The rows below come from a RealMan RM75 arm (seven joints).
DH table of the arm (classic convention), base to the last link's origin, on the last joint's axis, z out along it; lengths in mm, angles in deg. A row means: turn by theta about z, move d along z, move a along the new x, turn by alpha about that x. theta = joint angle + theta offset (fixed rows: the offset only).
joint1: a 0; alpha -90; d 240.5; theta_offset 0
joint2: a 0; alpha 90; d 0; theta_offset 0
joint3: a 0; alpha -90; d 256; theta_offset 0
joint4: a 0; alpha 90; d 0; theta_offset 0
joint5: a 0; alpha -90; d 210; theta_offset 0
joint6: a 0; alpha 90; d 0; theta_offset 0
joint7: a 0; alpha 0; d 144; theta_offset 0
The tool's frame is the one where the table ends.
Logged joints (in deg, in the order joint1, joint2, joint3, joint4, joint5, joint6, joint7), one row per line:
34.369, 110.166, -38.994, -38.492, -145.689, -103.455, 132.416
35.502, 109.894, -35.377, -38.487, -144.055, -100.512, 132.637
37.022, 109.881, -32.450, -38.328, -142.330, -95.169, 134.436
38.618, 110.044, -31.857, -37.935, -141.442, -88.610, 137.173
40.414, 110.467, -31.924, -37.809, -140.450, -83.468, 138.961
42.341, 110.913, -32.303, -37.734, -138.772, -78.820, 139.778
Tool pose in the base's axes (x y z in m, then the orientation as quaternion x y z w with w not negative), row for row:
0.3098, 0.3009, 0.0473, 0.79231, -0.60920, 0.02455, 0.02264
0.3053, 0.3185, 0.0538, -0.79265, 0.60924, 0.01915, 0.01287
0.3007, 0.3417, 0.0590, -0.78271, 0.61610, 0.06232, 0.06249
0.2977, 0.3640, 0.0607, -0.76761, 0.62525, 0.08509, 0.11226
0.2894, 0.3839, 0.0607, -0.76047, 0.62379, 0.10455, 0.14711
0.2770, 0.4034, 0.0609, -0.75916, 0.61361, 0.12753, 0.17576
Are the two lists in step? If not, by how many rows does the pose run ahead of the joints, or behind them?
They are in step.
